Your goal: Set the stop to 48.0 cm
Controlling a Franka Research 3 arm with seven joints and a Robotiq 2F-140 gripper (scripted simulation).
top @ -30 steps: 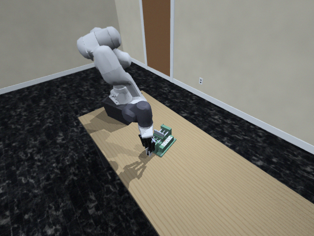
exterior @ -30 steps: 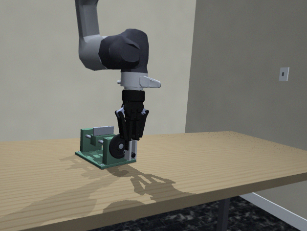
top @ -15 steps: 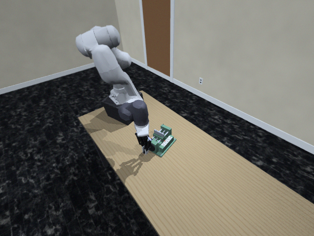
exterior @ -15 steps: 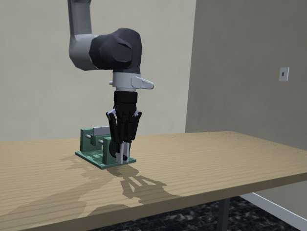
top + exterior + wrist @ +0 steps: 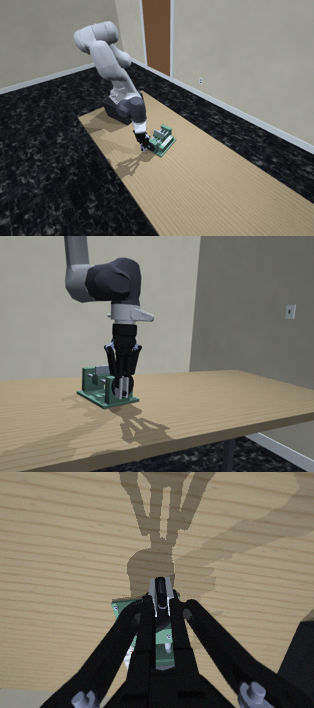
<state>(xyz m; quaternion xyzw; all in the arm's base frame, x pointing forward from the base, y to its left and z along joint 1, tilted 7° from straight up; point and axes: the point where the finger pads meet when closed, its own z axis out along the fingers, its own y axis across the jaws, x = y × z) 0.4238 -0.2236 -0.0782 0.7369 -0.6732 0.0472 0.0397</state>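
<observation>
Right now my hand is 30 mm short of the stop block, 150 mm to the right of it and 10 mm below it. From my hand the other things lie so: black handwheel (10 mm ahead, 20 mm to the left, 10 mm below).
</observation>
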